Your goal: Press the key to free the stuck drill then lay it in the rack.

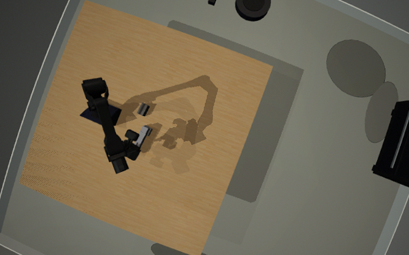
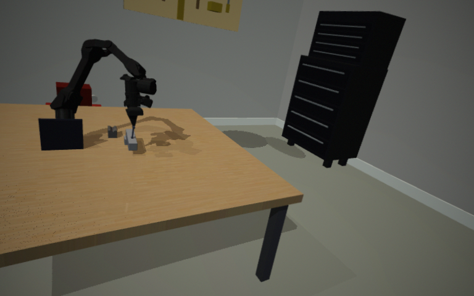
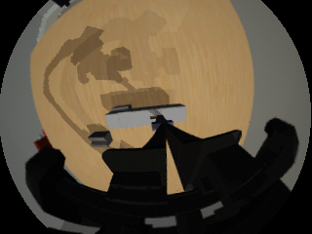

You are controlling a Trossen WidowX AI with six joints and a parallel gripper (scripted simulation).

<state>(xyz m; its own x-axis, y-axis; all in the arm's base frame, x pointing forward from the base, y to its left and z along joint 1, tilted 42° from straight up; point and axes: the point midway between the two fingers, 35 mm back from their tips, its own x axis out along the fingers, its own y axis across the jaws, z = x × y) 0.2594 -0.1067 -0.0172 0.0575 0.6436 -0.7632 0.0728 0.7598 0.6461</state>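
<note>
Now: the dark key 30 mm below my gripper tip. Also, from my gripper tip: grey holder block 40 mm to the left, 90 mm below; rack 60 mm behind, 210 mm to the left, 110 mm below; drill 60 mm to the left, 80 mm below.
</note>
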